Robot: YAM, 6 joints.
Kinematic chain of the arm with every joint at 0, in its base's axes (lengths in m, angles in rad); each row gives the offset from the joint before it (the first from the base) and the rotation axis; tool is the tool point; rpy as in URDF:
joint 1: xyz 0 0 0.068 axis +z
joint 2: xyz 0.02 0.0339 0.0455 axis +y
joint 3: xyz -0.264 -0.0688 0 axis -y
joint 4: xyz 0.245 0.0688 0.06 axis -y
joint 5: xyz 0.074 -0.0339 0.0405 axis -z
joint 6: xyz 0.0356 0 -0.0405 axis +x
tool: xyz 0 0 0 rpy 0 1.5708 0
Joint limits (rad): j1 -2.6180..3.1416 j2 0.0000..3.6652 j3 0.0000..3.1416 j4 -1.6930..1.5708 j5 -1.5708..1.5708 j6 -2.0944..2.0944
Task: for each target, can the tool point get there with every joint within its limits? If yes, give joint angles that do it. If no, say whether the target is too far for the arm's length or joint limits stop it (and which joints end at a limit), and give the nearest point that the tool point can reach.
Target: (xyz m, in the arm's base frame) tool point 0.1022 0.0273 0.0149
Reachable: yes | joints -0.0681 2.5818 0.5316 -1.1659 -1.2851 -1.3799
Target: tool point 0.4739 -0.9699 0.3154
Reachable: no: too far | nearest point 0.2787 -0.5703 0.2307 | short by 0.453 m
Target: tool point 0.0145 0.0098 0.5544
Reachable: yes | joints 2.3104 0.8406 1.9775 -1.1683 0.5086 1.2020
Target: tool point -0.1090 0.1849 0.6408
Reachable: yes | joints 2.0920 1.4356 1.8969 0.7597 -0.0684 -0.8764
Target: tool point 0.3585 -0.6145 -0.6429
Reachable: no: too far | nearest point 0.2339 -0.4009 -0.3092 | short by 0.415 m
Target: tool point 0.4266 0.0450 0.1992
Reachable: yes | joints 0.1210 2.0354 1.5939 -0.7188 0.1918 0.0440
